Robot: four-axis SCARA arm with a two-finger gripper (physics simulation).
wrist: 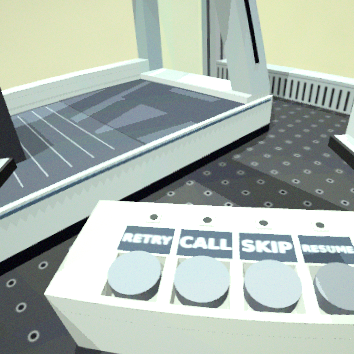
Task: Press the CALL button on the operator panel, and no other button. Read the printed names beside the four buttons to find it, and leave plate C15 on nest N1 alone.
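Places are measured from the arm's base along level axes (x right, y ahead, z up), in centimetres.
Pixels of known places: gripper, between the fingertips: (170, 131).
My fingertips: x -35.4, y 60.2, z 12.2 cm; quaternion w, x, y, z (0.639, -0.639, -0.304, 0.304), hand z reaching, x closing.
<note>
Ahead of a thing's pixels: the offset from my fingertips to its top centre. "spot": to the spot under its first point.
The white operator panel {spot: dx -1.3, dy -5.3, dz -5.6 cm} (75, 270) fills the lower part of the wrist view, with its right end cut off. Four round grey buttons sit in a row, with names printed behind them: RETRY button {spot: dx +1.0, dy -3.4, dz -5.3 cm} (134, 273), CALL button {spot: dx +3.3, dy -1.5, dz -5.3 cm} (202, 280), SKIP button {spot: dx +5.6, dy +0.3, dz -5.3 cm} (272, 285) and RESUME button {spot: dx +7.6, dy +2.1, dz -5.3 cm} (336, 286). CALL is second from the left. My gripper (170, 131) is open and empty; its fingers show at the left and right edges, wide apart. The fingers appear apart from the buttons. Plate C15 and nest N1 cannot be made out in this view.
A grey deck with white side rails (210, 142) runs diagonally behind the panel. Part of a dark block {spot: dx -16.1, dy -4.2, dz -3.2 cm} (9, 132) shows at the left edge. An upright post (245, 55) stands at the deck's far end. A slotted white rail {spot: dx -10.8, dy +40.2, dz -9.5 cm} (310, 95) lies at the back right.
</note>
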